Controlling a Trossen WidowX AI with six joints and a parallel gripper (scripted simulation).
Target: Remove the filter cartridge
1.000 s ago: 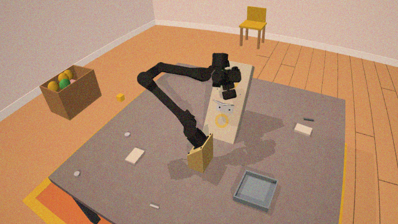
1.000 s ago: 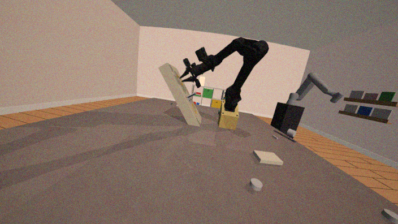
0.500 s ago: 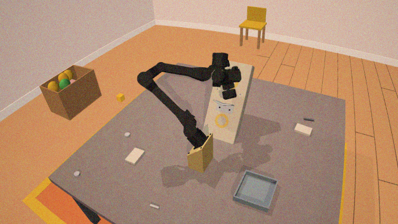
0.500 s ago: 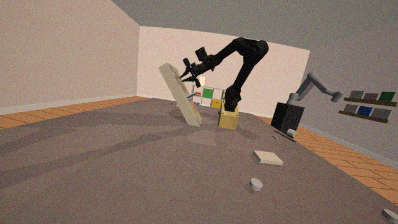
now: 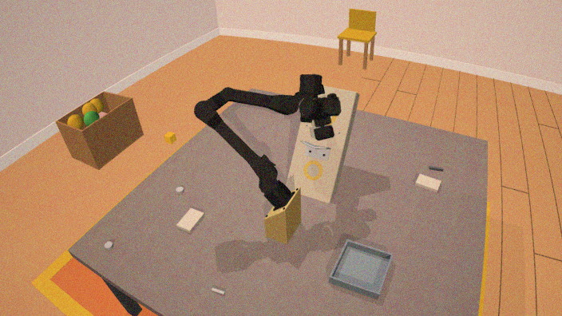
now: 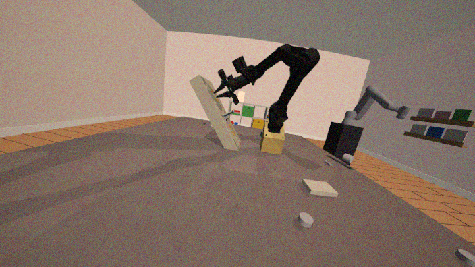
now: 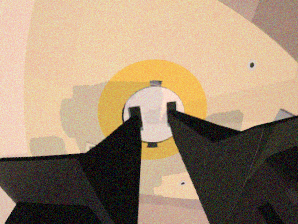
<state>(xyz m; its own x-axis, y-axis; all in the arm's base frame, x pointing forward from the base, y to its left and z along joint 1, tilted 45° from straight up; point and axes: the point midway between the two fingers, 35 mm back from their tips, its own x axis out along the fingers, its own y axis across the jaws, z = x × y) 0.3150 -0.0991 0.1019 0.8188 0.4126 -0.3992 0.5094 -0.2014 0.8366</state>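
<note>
My gripper tip is 1 cm short of the round filter cartridge and 1 cm above it. Also, from my gripper tip: grey tray 40 cm behind, 29 cm to the right, 24 cm below; service panel 8 cm below, 3 cm behind; dark pin 43 cm to the right, 25 cm below, 18 cm ahead.
</note>
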